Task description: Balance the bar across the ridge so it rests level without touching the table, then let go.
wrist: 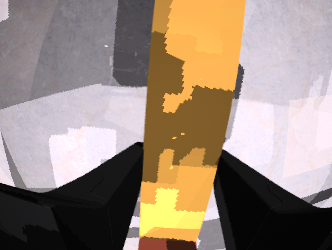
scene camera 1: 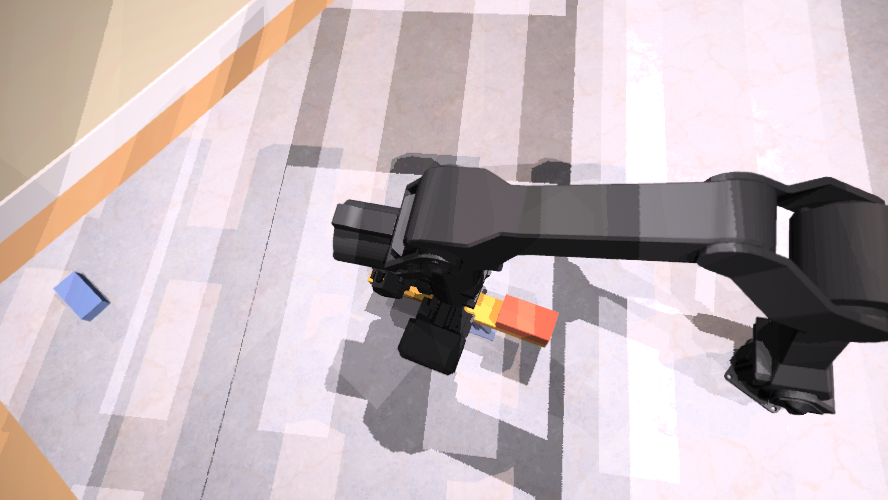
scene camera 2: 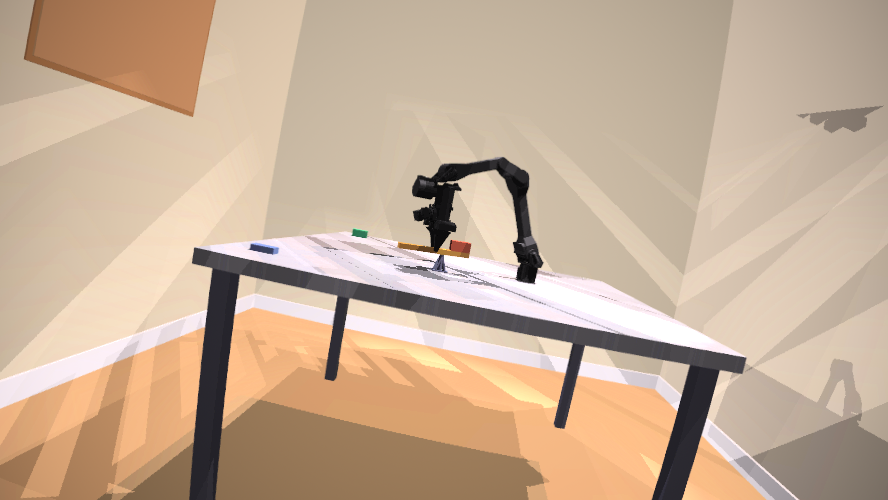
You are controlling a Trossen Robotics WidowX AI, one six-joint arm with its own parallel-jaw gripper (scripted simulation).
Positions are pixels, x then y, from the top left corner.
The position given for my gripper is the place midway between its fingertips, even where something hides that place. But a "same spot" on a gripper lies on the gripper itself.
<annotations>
My gripper shows in the wrist view, in scene camera 1 [459, 301] and in scene camera 2. One and the same spot on my gripper: [wrist: 101, 202] is [scene camera 2: 434, 235].
</annotations>
